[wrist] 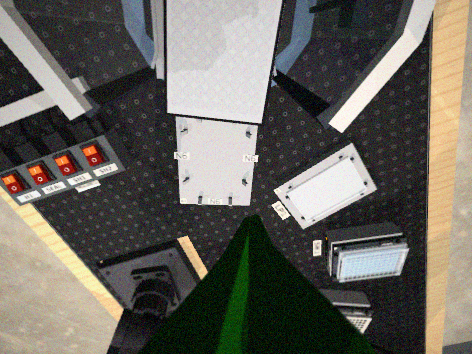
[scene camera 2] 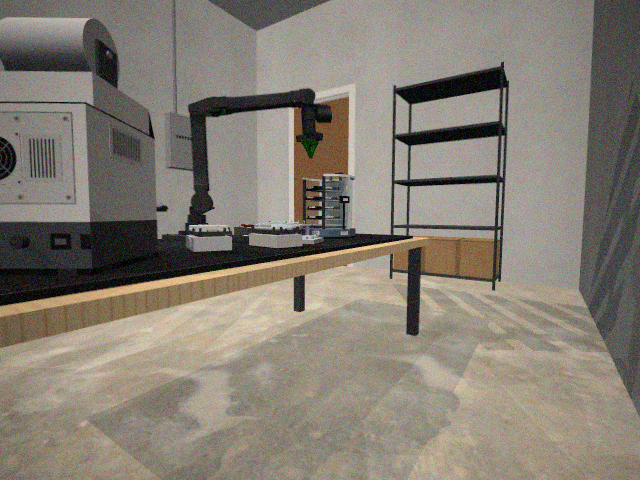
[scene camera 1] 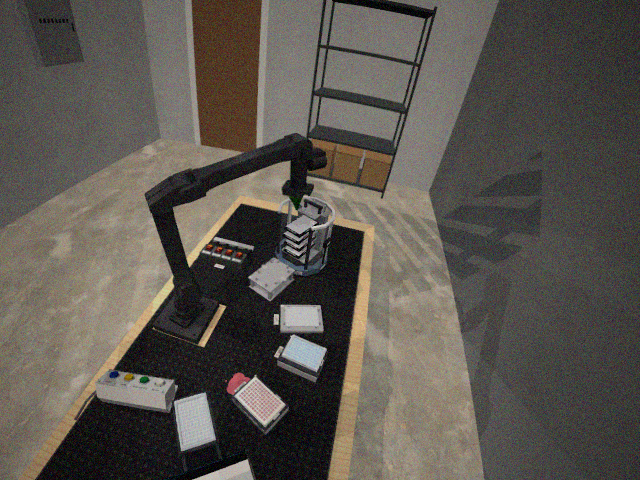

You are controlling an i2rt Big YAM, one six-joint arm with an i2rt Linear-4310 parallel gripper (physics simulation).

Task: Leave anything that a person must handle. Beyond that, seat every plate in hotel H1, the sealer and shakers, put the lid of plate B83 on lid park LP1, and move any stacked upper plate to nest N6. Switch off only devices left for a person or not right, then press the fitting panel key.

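Frame: origin at the arm's base, x ahead, y left, z up, level; metres.
Where they show: gripper, fingertip midpoint: [wrist: 254, 225] [scene camera 2: 310, 158] [scene camera 1: 297, 209]; arm's base at its link origin: [wrist: 157, 286] [scene camera 1: 187, 313].
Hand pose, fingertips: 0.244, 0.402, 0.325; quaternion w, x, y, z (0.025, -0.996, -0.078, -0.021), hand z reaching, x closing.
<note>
Things, the pixels of their top centre, and the offset from my fingertips, as dx, dy, dz. "spot": a spot on its surface instead.
- hotel H1 at its top centre: [scene camera 1: 308, 207] [scene camera 2: 328, 172] +0.002, +0.112, -0.051
- top plate at its top centre: [wrist: 221, 36] [scene camera 1: 301, 224] [scene camera 2: 322, 187] -0.003, +0.077, -0.118
- Nest N6 at its top centre: [wrist: 215, 166] [scene camera 1: 272, 271] [scene camera 2: 287, 220] -0.045, -0.095, -0.268
- Lid park LP1 at a spot on its surface: [wrist: 309, 220] [scene camera 1: 286, 324] spot: +0.110, -0.270, -0.319
- blue-filled plate at its top centre: [wrist: 373, 267] [scene camera 2: 276, 221] [scene camera 1: 304, 350] +0.220, -0.366, -0.266
- pink-welled plate at its top centre: [wrist: 340, 327] [scene camera 2: 207, 225] [scene camera 1: 259, 399] +0.166, -0.568, -0.275
- switch box at its top centre: [wrist: 63, 166] [scene camera 1: 228, 251] -0.286, -0.065, -0.291
- key panel at its top centre: [scene camera 1: 131, 383] -0.186, -0.716, -0.260
- white-welled plate at its top centre: [scene camera 1: 193, 419] +0.052, -0.710, -0.210
- large sealer at its top centre: [scene camera 2: 66, 26] +0.242, -0.891, +0.112
My gripper [scene camera 1: 296, 206] [scene camera 2: 310, 156] [wrist: 254, 225] is shut and empty, its green fingertips pointing down above the bench beside hotel H1 [scene camera 1: 324, 225] [scene camera 2: 338, 232]. Several plates are stacked on the hotel's levels; the top plate [scene camera 1: 301, 224] [wrist: 222, 60] has a clear cover. Nest N6 [scene camera 1: 271, 277] [wrist: 215, 167] has no plate on it. Lid park LP1 [scene camera 1: 283, 328] [wrist: 309, 220] has a pale rectangular centre. A blue-filled plate [scene camera 1: 305, 352] [wrist: 372, 263] sits on one shaker, slightly tilted in the wrist view. A pink-welled plate [scene camera 1: 259, 400] sits on the other, beside a red spill. Whether seated is unclear.
The switch box [scene camera 1: 224, 252] [wrist: 65, 166] has orange-red rockers. The key panel [scene camera 1: 135, 395] has blue, yellow, green and white keys. A white-welled plate [scene camera 1: 194, 421] is near the large sealer [scene camera 2: 121, 180]. The arm base [scene camera 1: 186, 315] stands at the bench's left.
</note>
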